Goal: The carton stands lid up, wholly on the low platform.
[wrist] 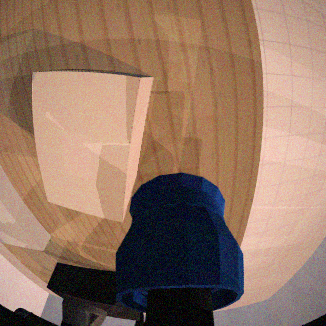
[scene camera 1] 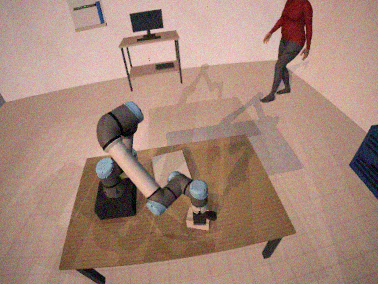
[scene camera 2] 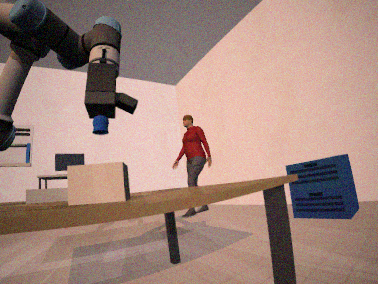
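Where they show: hand, its tool point: [wrist: 177,214] [scene camera 2: 100,132]; arm's base, origin of its link: [wrist: 84,305] [scene camera 1: 115,188].
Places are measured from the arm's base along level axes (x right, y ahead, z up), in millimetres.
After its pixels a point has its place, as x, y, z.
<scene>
The pale carton [scene camera 1: 199,227] @[218, 542, -80] [scene camera 2: 97,184] @[216, 537, -62] [wrist: 80,135] @[181, 557, -16] stands on the wooden table, in front of the low platform and apart from it. Its right side looks dark in scene camera 2; which face is the lid I cannot tell. The low platform [scene camera 1: 172,162] @[-283, 344, -55] [scene camera 2: 47,195] @[-58, 330, -79] [wrist: 20,225] @[-63, 346, -57] is a flat pale slab near the table's back edge, partly hidden by the arm in scene camera 1. My gripper, a blue suction cup [scene camera 2: 100,132] [wrist: 179,220], is open and holds nothing. It hangs above the carton with a clear gap. In scene camera 1 the tool body hides the cup and part of the carton.
The arm's black base [scene camera 1: 115,206] @[133, 37, 1] stands on the left of the table [scene camera 1: 250,210] @[102, 856, -103] [scene camera 2: 210,192] @[313, 759, -103]. A person in red [scene camera 1: 295,25] [scene camera 2: 196,142] stands beyond the table. A desk with a monitor [scene camera 1: 146,21] [scene camera 2: 69,162] is at the back. A blue box [scene camera 1: 370,160] [scene camera 2: 322,190] is at the right.
</scene>
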